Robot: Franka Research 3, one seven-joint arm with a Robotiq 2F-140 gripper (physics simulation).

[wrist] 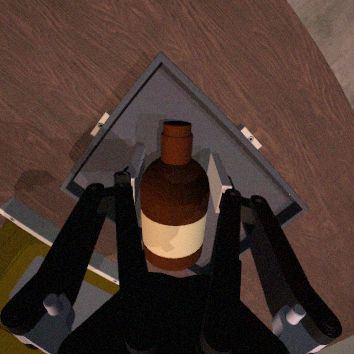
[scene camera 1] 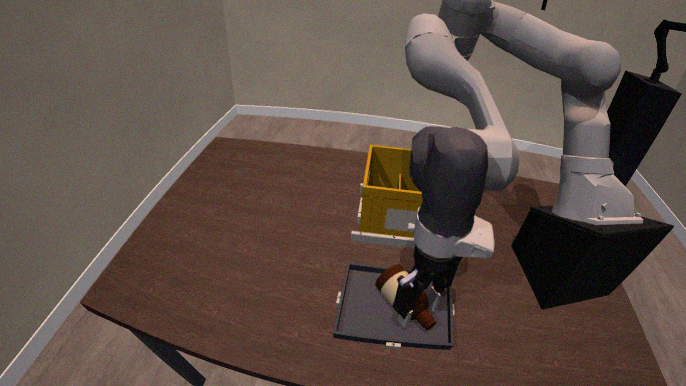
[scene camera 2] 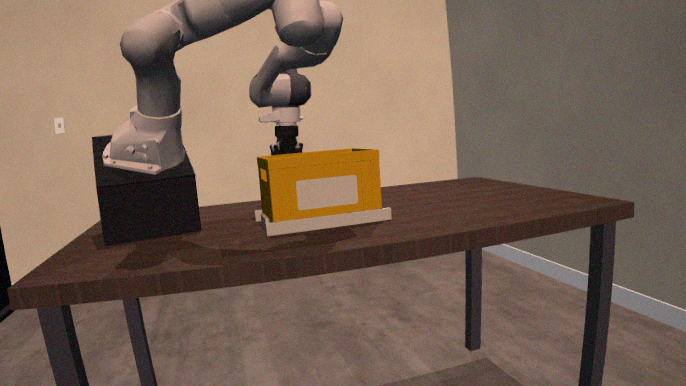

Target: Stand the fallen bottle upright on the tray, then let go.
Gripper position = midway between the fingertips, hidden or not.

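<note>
There is a brown bottle (scene camera 1: 387,284) that I can see, and in the wrist view I find the bottle (wrist: 174,190) too. Then there is my gripper (scene camera 1: 417,315), and the wrist view likewise shows me my gripper (wrist: 176,160).
</note>
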